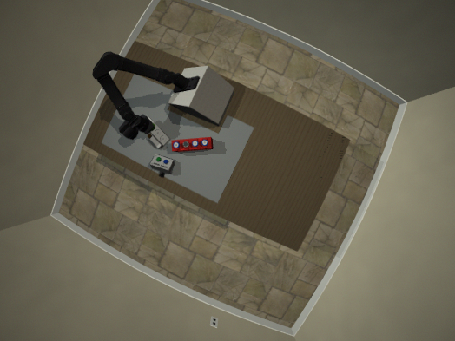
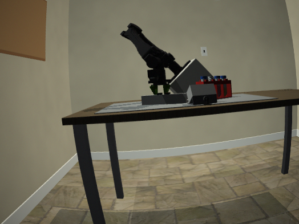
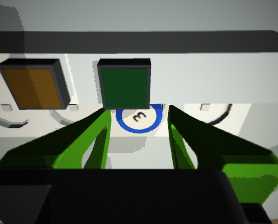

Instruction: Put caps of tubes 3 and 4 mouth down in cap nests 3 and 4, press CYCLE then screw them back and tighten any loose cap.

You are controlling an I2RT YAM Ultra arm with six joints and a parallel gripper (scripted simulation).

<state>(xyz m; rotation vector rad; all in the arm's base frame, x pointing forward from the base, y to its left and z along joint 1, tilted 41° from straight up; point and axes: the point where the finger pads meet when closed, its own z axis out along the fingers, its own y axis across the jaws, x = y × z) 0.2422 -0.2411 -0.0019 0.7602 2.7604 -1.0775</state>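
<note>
Right now my hand is 1 cm above the cap 3. The rest, counted from my hand: blue key: 17 cm ahead, 17 cm to the left, 4 cm above; then cap 4: 6 cm ahead, 22 cm to the left, 9 cm above; then green key: 17 cm ahead, 12 cm to the left, 4 cm above.
</note>
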